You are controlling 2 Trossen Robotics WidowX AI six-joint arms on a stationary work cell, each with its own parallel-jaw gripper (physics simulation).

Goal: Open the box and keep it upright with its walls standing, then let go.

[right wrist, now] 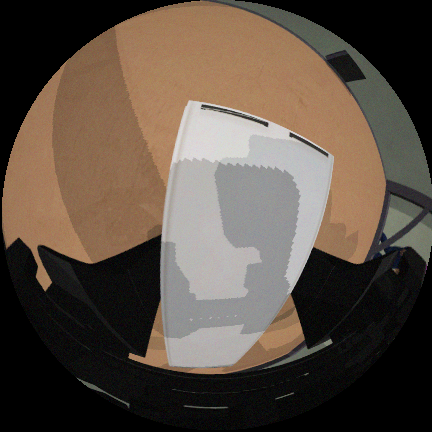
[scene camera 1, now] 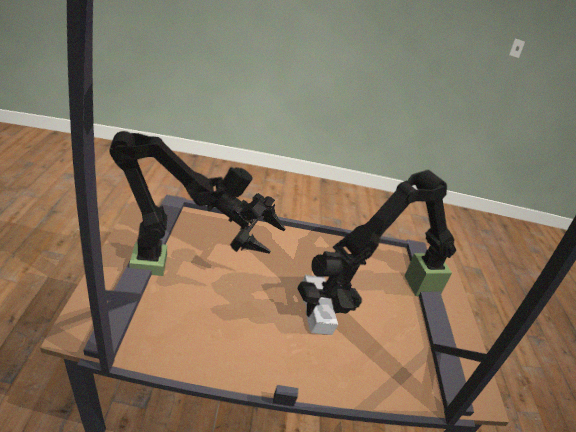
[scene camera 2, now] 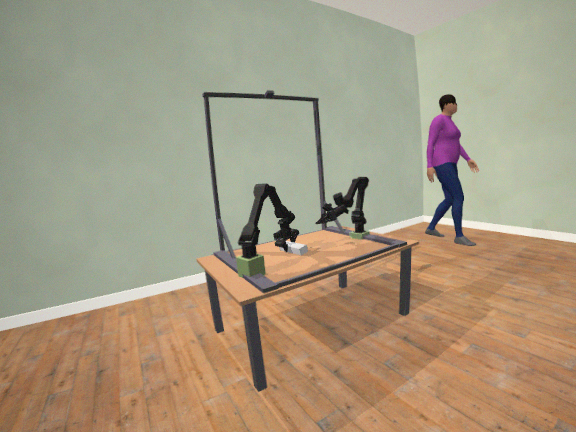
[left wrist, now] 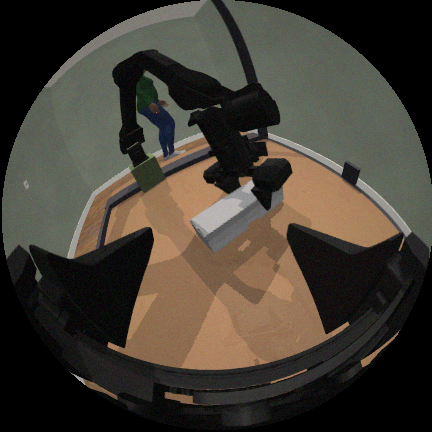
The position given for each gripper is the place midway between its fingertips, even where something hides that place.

Note:
The left gripper [scene camera 1: 277, 241] is open and holds nothing. Also in view: the right gripper [scene camera 1: 317, 316], a small dark bracket [right wrist: 348, 73] and a dark frame [left wrist: 132, 188].
The left gripper is seen too in the left wrist view [left wrist: 221, 232]. The right gripper also shows in the right wrist view [right wrist: 227, 240] and in the left wrist view [left wrist: 255, 205].

